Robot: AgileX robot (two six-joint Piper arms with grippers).
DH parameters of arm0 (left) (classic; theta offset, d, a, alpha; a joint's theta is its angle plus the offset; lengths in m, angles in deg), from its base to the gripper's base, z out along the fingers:
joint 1: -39.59 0.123 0 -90
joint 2: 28.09 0 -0.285 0
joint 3: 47.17 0 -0.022 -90
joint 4: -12.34 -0.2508 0 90
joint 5: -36.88 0 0.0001 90
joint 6: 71.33 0.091 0 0
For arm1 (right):
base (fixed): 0 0 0 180
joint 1: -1.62 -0.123 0 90
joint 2: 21.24 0 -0.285 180
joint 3: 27.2 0 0.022 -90
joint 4: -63.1 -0.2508 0 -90
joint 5: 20.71 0 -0.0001 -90
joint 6: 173.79 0.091 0 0
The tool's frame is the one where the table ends.
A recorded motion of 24 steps. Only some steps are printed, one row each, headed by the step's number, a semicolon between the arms.
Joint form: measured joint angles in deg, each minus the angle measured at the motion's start. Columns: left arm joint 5, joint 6, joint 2, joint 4, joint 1, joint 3; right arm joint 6, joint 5, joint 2, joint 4, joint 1, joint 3.
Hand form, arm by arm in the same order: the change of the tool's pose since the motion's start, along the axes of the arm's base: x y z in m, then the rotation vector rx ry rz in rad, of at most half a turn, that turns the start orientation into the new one. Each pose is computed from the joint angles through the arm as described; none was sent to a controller.
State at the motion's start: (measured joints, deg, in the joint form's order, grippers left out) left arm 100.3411 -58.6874 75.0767 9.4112 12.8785 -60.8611; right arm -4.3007 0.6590 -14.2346 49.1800 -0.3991 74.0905
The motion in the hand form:
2: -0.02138 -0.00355 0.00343 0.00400 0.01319 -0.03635; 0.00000 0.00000 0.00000 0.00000 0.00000 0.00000
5: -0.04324 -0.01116 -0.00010 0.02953 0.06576 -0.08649; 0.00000 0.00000 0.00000 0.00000 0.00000 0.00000
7: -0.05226 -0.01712 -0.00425 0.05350 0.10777 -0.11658; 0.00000 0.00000 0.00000 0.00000 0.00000 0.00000
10: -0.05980 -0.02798 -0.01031 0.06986 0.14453 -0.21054; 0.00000 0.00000 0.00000 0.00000 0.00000 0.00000
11: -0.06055 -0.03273 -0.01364 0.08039 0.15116 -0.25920; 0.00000 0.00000 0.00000 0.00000 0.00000 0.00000
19: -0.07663 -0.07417 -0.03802 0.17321 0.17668 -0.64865; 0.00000 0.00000 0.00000 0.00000 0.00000 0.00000
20: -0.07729 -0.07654 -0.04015 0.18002 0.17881 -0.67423; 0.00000 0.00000 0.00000 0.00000 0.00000 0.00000
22: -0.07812 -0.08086 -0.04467 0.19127 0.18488 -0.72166; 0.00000 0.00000 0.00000 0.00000 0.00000 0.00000
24: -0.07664 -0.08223 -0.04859 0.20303 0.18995 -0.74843; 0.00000 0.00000 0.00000 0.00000 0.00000 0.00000
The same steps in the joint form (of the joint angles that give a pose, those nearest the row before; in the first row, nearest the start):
2: 0.93 0.00 -3.33 0.15 -2.13 3.18; 0.00 0.00 0.00 0.00 0.00 0.00
5: 3.60 0.00 -5.51 0.37 -5.13 6.03; 0.00 0.00 0.00 0.00 0.00 0.00
7: 5.76 0.10 -5.63 0.49 -6.87 6.75; 0.00 0.00 0.00 0.00 0.00 0.00
10: 6.90 3.86 -5.06 2.33 -8.75 7.20; 0.00 0.00 0.00 0.00 0.00 0.00
11: 6.90 6.20 -4.47 2.93 -9.35 7.20; 0.00 0.00 0.00 0.00 0.00 0.00
19: 6.93 22.88 -0.27 5.59 -16.02 7.28; 0.00 0.00 0.00 0.00 0.00 0.00
20: 6.93 24.08 0.09 5.73 -16.36 7.28; 0.00 0.00 0.00 0.00 0.00 0.00
22: 6.93 26.39 0.86 6.12 -16.89 7.28; 0.00 0.00 0.00 0.00 0.00 0.00
24: 6.93 28.01 1.52 6.15 -16.88 7.28; 0.00 0.00 0.00 0.00 0.00 0.00

